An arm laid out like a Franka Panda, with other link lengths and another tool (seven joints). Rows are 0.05 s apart.
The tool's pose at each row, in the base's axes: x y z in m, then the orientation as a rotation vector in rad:
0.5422, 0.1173, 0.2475, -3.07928, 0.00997, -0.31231
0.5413, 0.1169, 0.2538, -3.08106, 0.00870, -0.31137
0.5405, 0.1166, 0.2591, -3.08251, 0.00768, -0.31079
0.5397, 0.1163, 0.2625, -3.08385, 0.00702, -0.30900
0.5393, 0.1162, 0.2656, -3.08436, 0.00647, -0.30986
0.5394, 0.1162, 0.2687, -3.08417, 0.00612, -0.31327
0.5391, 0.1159, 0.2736, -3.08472, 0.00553, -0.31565
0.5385, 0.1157, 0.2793, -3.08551, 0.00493, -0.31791
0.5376, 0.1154, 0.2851, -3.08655, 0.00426, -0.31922
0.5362, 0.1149, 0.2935, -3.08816, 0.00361, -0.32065
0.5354, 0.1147, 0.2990, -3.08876, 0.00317, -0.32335
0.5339, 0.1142, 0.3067, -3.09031, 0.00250, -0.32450
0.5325, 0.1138, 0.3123, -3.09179, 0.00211, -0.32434
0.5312, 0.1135, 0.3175, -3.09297, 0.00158, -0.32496
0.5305, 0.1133, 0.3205, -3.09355, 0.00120, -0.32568
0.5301, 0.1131, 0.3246, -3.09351, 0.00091, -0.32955
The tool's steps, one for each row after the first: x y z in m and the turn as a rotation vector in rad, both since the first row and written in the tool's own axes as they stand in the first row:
0.0004, 0.0001, -0.0064, -0.00158, -0.00073, -0.00097
0.0007, 0.0002, -0.0117, -0.00290, -0.00121, -0.00176
0.0006, 0.0003, -0.0152, -0.00401, -0.00245, -0.00227
0.0008, 0.0003, -0.0183, -0.00456, -0.00194, -0.00270
0.0015, 0.0001, -0.0214, -0.00467, 0.00026, -0.00299
0.0022, 0.0002, -0.0262, -0.00541, 0.00174, -0.00348
0.0028, 0.0001, -0.0319, -0.00637, 0.00313, -0.00400
0.0031, 0.0001, -0.0378, -0.00749, 0.00390, -0.00457
0.0034, 0.0003, -0.0463, -0.00918, 0.00470, -0.00518
0.0037, 0.0002, -0.0519, -0.01001, 0.00639, -0.00559
0.0038, 0.0003, -0.0597, -0.01162, 0.00701, -0.00620
0.0035, 0.0005, -0.0655, -0.01304, 0.00681, -0.00659
0.0033, 0.0005, -0.0709, -0.01424, 0.00712, -0.00706
0.0032, 0.0006, -0.0740, -0.01486, 0.00754, -0.00738
0.0037, 0.0006, -0.0781, -0.01519, 0.01001, -0.00766

